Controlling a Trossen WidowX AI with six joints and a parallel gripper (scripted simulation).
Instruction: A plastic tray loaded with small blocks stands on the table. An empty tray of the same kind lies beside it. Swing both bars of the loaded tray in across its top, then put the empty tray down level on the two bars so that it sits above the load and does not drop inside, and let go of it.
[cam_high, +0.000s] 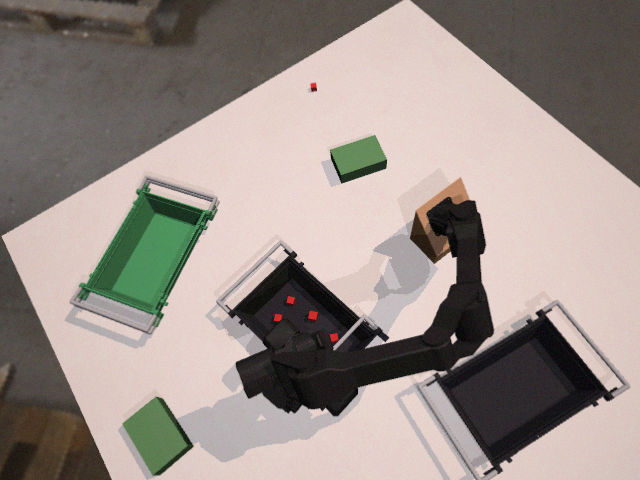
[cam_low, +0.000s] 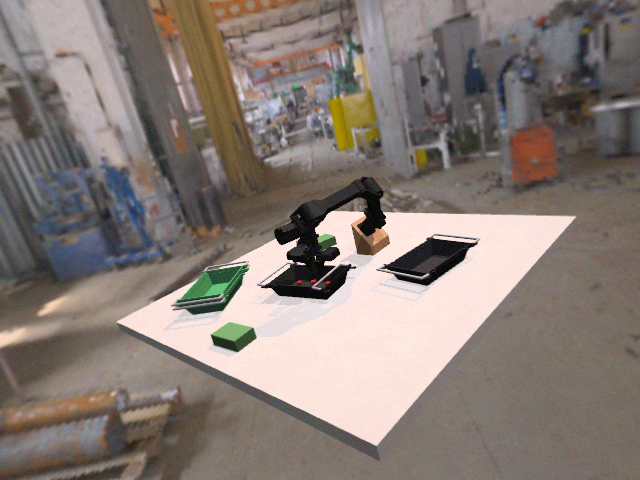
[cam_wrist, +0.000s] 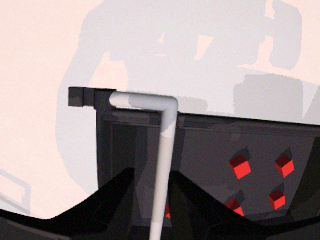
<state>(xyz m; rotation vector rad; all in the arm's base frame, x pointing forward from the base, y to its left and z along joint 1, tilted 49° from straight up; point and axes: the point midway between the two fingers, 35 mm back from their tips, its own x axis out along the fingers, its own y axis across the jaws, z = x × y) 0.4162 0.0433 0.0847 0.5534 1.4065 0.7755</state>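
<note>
My gripper tip is now 300 mm past the black tray, 250 mm to the right of it and 40 mm above it.
</note>
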